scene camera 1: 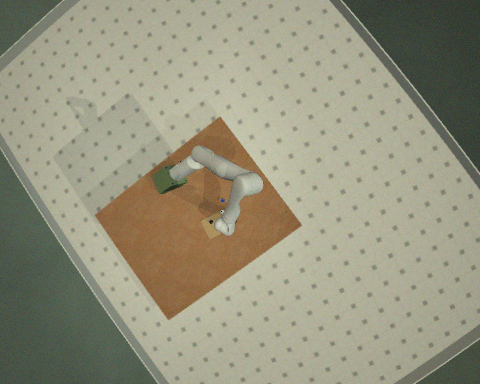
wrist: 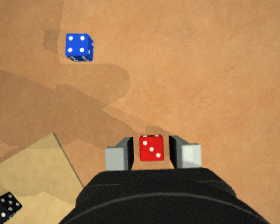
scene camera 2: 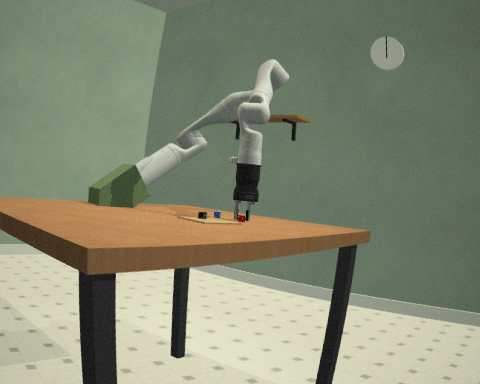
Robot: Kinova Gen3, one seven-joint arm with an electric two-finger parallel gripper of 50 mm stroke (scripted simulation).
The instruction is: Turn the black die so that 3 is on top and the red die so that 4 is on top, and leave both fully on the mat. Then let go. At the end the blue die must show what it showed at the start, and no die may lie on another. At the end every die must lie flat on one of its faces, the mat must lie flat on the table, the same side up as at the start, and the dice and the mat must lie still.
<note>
I see my gripper (scene camera 2: 241, 220) and a blue die (wrist: 79, 47).
My gripper shows as well in the wrist view (wrist: 151, 148).
</note>
